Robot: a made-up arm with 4 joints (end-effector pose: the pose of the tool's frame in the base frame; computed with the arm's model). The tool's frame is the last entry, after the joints.
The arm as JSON. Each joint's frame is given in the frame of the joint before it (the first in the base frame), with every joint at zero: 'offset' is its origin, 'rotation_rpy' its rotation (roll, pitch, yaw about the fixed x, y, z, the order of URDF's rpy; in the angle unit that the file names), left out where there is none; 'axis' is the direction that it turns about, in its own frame. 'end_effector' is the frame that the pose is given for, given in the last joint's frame.
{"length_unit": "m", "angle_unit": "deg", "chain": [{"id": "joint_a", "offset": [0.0, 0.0, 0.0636], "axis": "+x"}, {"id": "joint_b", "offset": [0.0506, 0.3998, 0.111], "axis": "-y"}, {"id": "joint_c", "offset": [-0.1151, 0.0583, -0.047], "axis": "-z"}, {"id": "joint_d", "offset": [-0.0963, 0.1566, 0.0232], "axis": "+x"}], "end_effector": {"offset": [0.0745, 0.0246, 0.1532]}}
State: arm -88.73 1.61 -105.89 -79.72
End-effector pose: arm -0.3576 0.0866 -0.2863 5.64 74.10 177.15
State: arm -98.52 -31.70 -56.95 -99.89
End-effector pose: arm -0.3128 0.1557 -0.5717 158.33 51.86 -41.30
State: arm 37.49 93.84 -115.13 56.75
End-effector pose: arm -0.0204 0.3568 0.2895 -36.37 -12.40 88.33
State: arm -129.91 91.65 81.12 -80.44
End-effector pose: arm 0.0677 -0.1076 -0.5344 -169.03 -41.21 90.34
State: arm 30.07 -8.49 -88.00 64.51
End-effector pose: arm -0.0831 0.2803 0.4523 74.14 -29.76 87.72
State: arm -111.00 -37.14 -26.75 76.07
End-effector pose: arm -0.0393 0.0454 -0.4472 -30.99 13.12 -43.04
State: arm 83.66 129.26 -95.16 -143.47
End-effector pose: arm 0.3910 0.0958 0.4714 104.71 -79.16 72.38
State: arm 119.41 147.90 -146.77 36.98
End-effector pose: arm 0.1114 -0.1314 0.4209 -17.64 -44.08 9.46
